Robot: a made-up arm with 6 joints. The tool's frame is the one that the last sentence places. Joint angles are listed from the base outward.
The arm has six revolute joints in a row. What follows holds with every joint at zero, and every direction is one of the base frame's.
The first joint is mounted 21 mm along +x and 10 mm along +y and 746.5 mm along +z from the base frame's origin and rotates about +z.
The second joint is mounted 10.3 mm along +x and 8 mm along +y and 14.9 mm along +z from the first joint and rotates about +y.
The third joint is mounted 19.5 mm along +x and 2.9 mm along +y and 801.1 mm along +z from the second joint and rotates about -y.
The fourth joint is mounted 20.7 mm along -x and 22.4 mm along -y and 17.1 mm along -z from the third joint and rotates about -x.
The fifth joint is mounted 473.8 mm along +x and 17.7 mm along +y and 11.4 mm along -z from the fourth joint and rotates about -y.
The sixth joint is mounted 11.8 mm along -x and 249 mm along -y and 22.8 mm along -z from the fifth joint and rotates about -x.
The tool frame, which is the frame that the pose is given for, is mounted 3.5 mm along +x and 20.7 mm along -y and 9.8 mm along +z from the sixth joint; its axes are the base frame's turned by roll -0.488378, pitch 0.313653 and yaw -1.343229 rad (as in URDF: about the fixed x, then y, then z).
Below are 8 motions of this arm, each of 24 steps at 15 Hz.
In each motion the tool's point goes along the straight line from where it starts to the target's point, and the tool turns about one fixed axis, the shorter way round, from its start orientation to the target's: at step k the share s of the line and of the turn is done. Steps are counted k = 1, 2, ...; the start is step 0. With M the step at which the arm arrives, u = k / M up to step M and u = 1 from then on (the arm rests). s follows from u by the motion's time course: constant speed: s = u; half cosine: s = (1 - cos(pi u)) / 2; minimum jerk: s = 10 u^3 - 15 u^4 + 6 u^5.
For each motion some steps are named. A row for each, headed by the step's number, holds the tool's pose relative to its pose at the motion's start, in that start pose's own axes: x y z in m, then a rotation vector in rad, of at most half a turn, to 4 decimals.
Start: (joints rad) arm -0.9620 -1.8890 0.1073 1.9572 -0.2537 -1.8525
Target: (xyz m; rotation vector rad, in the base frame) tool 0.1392 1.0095 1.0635 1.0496 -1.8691 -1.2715
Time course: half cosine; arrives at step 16
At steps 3, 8, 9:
3: -0.0454 0.0234 -0.0416 0.0299 0.0232 -0.0057
8: -0.2695 0.1390 -0.2468 0.1772 0.1374 -0.0337
9: -0.3220 0.1661 -0.2950 0.2117 0.1642 -0.0402

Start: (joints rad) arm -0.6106 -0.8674 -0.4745 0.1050 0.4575 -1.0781
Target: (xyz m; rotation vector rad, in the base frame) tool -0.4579 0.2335 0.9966 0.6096 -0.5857 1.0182
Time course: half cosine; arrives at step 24
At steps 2, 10, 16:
2: -0.0028 -0.0061 -0.0078 -0.0003 0.0039 0.0355
10: -0.0606 -0.1328 -0.1687 -0.0057 0.0843 0.7712
16: -0.1227 -0.2688 -0.3415 -0.0116 0.1707 1.5607

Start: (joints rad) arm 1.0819 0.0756 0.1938 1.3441 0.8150 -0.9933
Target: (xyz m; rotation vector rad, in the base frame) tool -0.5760 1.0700 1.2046 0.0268 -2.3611 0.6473
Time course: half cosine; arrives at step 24
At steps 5, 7, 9, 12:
5: -0.0672 0.1158 -0.0113 -0.0263 -0.2108 0.0078
7: -0.1272 0.2193 -0.0214 -0.0498 -0.3991 0.0147
9: -0.2006 0.3460 -0.0338 -0.0786 -0.6297 0.0233
12: -0.3250 0.5604 -0.0547 -0.1272 -1.0200 0.0377

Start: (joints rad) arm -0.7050 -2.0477 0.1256 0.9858 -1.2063 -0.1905
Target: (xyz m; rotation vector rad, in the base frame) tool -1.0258 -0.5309 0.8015 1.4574 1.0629 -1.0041
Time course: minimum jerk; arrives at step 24
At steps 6, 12, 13, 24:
6: 0.0523 0.1072 -0.0020 -0.1283 0.1333 0.0282
12: 0.2529 0.5177 -0.0099 -0.6196 0.6438 0.1362
13: 0.2922 0.5983 -0.0114 -0.7160 0.7440 0.1574
24: 0.5057 1.0355 -0.0198 -1.2393 1.2877 0.2725

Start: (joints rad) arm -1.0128 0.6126 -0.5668 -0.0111 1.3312 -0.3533
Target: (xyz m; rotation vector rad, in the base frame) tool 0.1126 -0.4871 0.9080 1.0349 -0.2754 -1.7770
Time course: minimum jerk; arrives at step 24
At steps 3, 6, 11, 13, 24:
3: -0.0013 -0.0014 -0.0021 0.0113 0.0009 0.0070
6: -0.0084 -0.0093 -0.0138 0.0727 0.0061 0.0450
11: -0.0343 -0.0381 -0.0564 0.2964 0.0248 0.1837
13: -0.0469 -0.0521 -0.0772 0.4056 0.0340 0.2514
24: -0.0812 -0.0902 -0.1336 0.7020 0.0588 0.4352

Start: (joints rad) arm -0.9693 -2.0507 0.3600 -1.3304 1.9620 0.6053
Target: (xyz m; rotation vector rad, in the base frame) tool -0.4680 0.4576 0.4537 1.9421 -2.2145 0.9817
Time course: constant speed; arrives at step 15
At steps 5, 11, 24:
5: 0.0098 0.0143 0.1722 0.0708 0.0344 0.1422
11: 0.0215 0.0314 0.3787 0.1558 0.0757 0.3129
24: 0.0293 0.0429 0.5165 0.2124 0.1032 0.4266

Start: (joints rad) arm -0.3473 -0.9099 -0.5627 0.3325 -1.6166 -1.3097
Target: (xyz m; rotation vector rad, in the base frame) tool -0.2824 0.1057 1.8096 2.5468 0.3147 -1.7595
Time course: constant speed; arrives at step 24
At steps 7, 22, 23, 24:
7: -0.0313 -0.0802 -0.0870 0.2724 0.2303 0.3354
22: -0.0984 -0.2522 -0.2734 0.8562 0.7236 1.0543
23: -0.1028 -0.2637 -0.2859 0.8952 0.7565 1.1022
24: -0.1073 -0.2751 -0.2983 0.9341 0.7894 1.1501

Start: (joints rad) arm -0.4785 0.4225 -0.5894 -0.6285 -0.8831 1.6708
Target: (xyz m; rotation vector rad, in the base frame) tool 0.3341 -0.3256 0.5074 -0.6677 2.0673 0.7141
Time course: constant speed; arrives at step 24
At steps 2, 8, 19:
2: 0.0239 0.0346 0.0106 -0.0257 0.0196 0.0898
8: 0.0955 0.1385 0.0423 -0.1028 0.0785 0.3592
19: 0.2268 0.3290 0.1003 -0.2442 0.1864 0.8531

